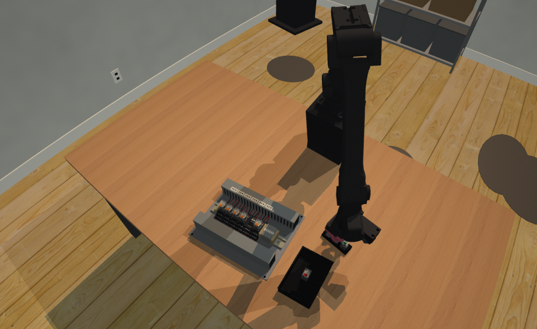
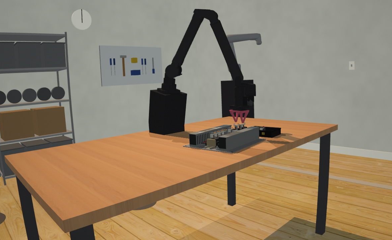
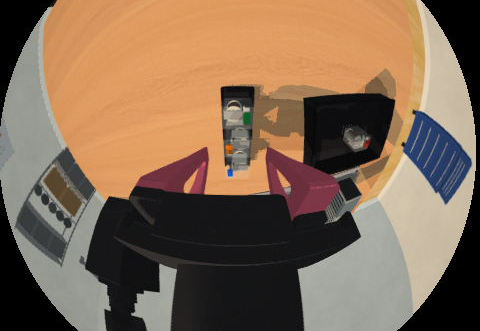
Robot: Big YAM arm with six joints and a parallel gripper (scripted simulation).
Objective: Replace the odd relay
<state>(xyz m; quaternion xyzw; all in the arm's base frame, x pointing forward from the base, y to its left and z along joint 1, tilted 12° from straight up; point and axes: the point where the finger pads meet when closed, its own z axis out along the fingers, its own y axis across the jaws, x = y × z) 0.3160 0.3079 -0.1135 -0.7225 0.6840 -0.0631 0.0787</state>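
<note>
Now: the black spare holder 5 cm below my hand. Round my hand: blue-button relay 3 cm to the right, 3 cm below; black tray 17 cm ahead, 2 cm to the left, 4 cm below; green-button relay 3 cm to the left, 3 cm below.
</note>
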